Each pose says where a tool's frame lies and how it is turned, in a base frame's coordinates. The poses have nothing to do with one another.
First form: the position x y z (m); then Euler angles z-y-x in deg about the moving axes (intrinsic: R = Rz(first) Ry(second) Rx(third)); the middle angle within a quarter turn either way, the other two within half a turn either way.
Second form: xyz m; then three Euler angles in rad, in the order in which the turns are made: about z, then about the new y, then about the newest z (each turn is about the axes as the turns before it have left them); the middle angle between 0 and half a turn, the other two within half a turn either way. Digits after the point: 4 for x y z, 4 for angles.
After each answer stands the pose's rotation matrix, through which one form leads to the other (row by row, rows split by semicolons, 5 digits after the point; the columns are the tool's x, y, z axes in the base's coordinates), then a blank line. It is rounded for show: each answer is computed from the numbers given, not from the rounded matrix.
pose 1, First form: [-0.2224 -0.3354 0.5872 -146.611 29.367 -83.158]
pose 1, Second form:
[-0.2224 -0.3354 0.5872 -1.0468 1.4668 -1.0552]
-0.72766 0.47211 0.49762; -0.47960 0.16849 -0.86116; -0.49040 -0.86529 0.10382

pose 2, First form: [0.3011 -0.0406 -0.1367 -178.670 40.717 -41.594]
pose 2, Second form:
[0.3011 -0.0406 -0.1367 -2.1813 0.9681 -0.6570]
-0.75774 0.45029 -0.47231; -0.01759 -0.73761 -0.67499; -0.65232 -0.50316 0.56684

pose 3, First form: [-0.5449 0.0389 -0.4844 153.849 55.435 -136.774]
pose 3, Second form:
[-0.5449 0.0389 -0.4844 -1.3078 1.9970 -0.4409]
-0.50927 0.82740 0.23676; 0.25005 0.40550 -0.87923; -0.82348 -0.38856 -0.41340

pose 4, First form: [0.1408 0.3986 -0.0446 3.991 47.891 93.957]
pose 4, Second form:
[0.1408 0.3986 -0.0446 -1.5524 1.6171 0.7338]
0.66892 0.74311 0.01836; 0.04667 -0.01733 -0.99876; -0.74187 0.66894 -0.04627

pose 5, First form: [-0.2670 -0.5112 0.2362 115.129 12.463 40.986]
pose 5, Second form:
[-0.2670 -0.5112 0.2362 0.6820 0.7421 1.2458]
-0.41465 -0.74353 0.52462; 0.88402 -0.19241 0.42601; -0.21581 0.64042 0.73708

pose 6, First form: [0.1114 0.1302 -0.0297 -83.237 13.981 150.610]
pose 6, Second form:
[0.1114 0.1302 -0.0297 2.8544 2.5783 1.1013]
0.11427 -0.85127 -0.51213; -0.96362 -0.22035 0.15125; -0.24160 0.47621 -0.84549

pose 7, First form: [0.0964 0.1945 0.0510 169.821 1.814 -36.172]
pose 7, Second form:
[0.0964 0.1945 0.0510 -1.7917 0.6320 -1.5172]
-0.98377 -0.12427 -0.12946; 0.17664 -0.79784 -0.57641; -0.03165 -0.58992 0.80684

